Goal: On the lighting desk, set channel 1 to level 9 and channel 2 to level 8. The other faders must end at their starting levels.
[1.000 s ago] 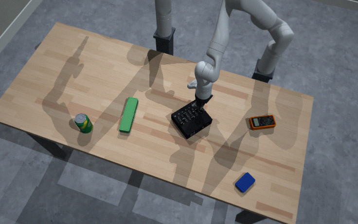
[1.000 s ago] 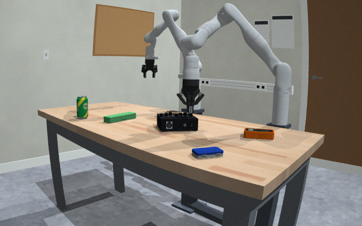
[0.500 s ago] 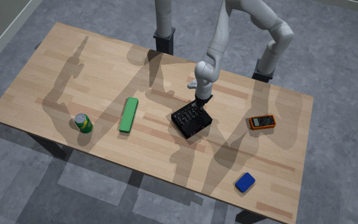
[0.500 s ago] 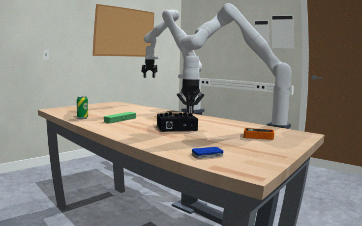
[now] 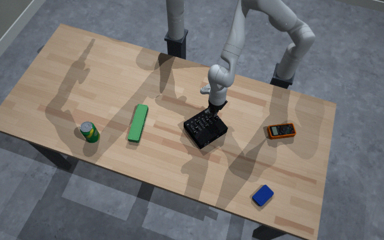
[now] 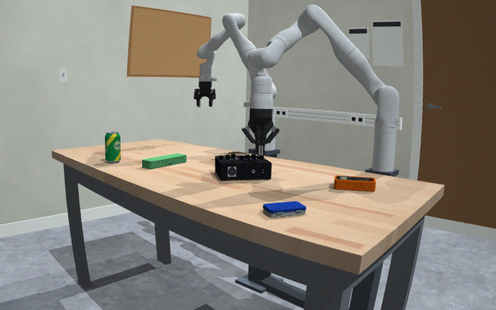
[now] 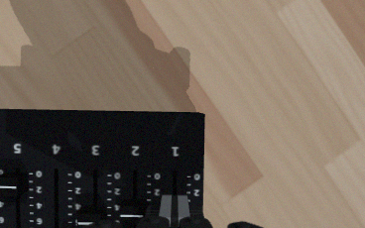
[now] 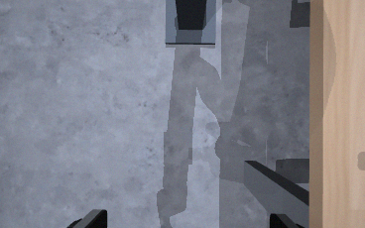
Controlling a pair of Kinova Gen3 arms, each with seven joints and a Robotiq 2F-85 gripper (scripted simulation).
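Note:
The channel 2 fader lies 2 cm ahead of my left hand, 1 cm to the right of it and 1 cm below it. From my left hand the other things lie so: channel 3 fader (4 cm ahead, 2 cm to the right, 1 cm below); then channel 1 fader (1 cm ahead, 2 cm to the left, 1 cm below); then channel 4 fader (7 cm ahead, 1 cm to the right, 1 cm below).

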